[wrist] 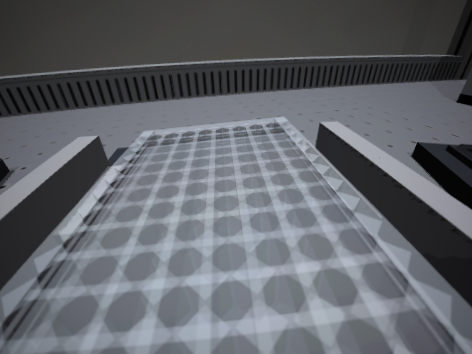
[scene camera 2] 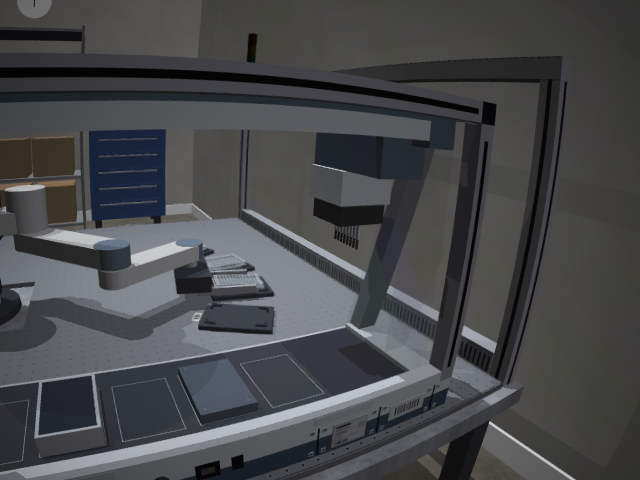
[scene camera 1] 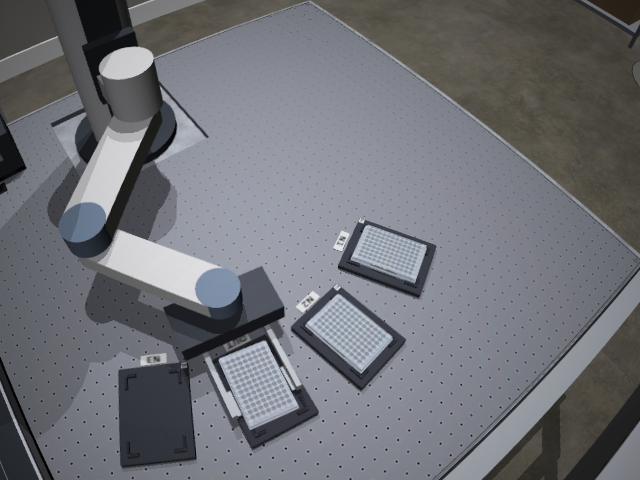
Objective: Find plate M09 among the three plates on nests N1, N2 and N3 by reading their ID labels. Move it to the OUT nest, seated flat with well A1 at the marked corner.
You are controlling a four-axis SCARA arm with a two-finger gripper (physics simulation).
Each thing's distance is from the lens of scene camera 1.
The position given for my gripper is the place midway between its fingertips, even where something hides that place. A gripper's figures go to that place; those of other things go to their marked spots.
my gripper [scene camera 1: 267, 402]: 81 cm
plate [scene camera 1: 263, 395]: 81 cm
plate [scene camera 1: 358, 340]: 86 cm
plate [scene camera 1: 377, 249]: 96 cm
OUT nest [scene camera 1: 307, 409]: 82 cm
